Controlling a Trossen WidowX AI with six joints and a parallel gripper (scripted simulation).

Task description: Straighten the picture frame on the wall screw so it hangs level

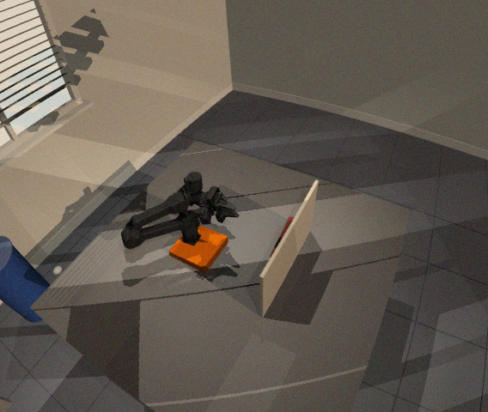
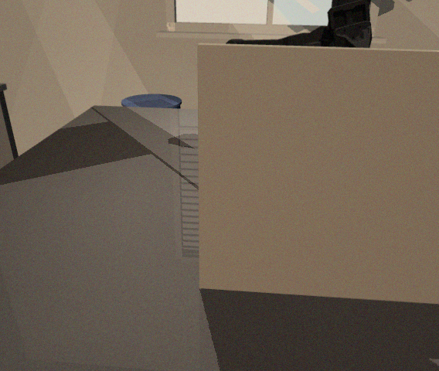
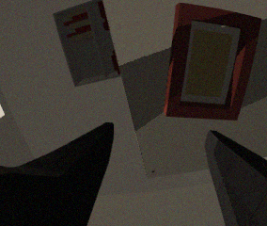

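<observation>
Now: gripper tip 200 mm short of the picture frame and 90 mm above it. From my gripper tip the other things lie so: beige wall panel (210 mm ahead, 100 mm below, 10 mm to the right).
</observation>
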